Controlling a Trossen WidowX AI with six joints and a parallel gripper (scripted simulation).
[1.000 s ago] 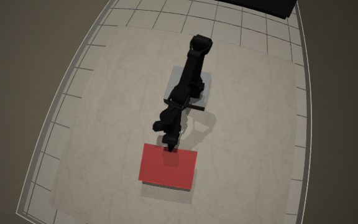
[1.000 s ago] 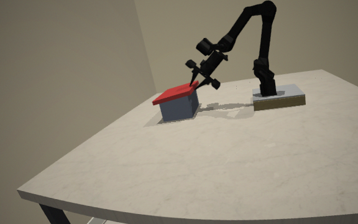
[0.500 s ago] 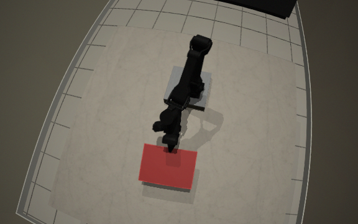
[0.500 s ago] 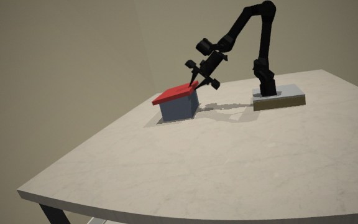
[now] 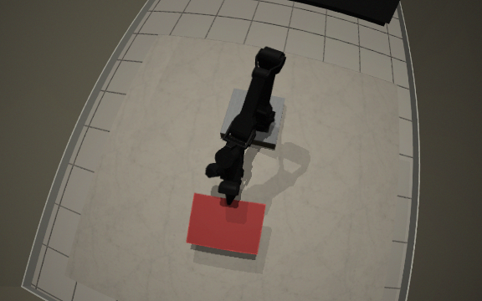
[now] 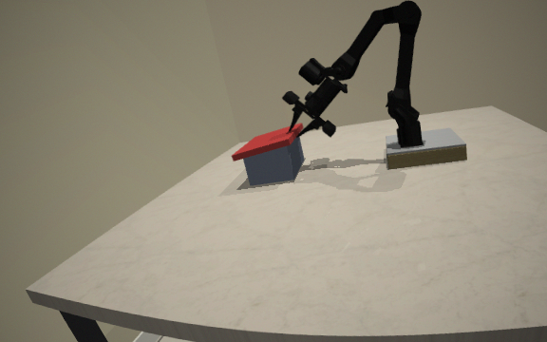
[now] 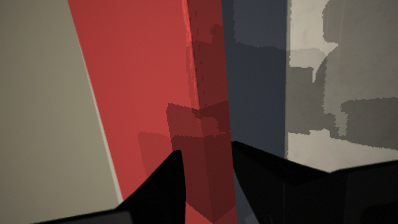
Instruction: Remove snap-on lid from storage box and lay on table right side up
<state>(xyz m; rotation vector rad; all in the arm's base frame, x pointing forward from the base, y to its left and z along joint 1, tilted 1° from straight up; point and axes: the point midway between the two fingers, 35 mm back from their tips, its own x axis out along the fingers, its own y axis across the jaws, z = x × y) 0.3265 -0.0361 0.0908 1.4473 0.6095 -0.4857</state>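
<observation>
My gripper tip is 80 mm short of the flat red lid and 10 mm to the right of it. The rest, counted from my gripper tip: blue-grey storage box 70 mm ahead, 10 mm to the left, 60 mm below.
</observation>
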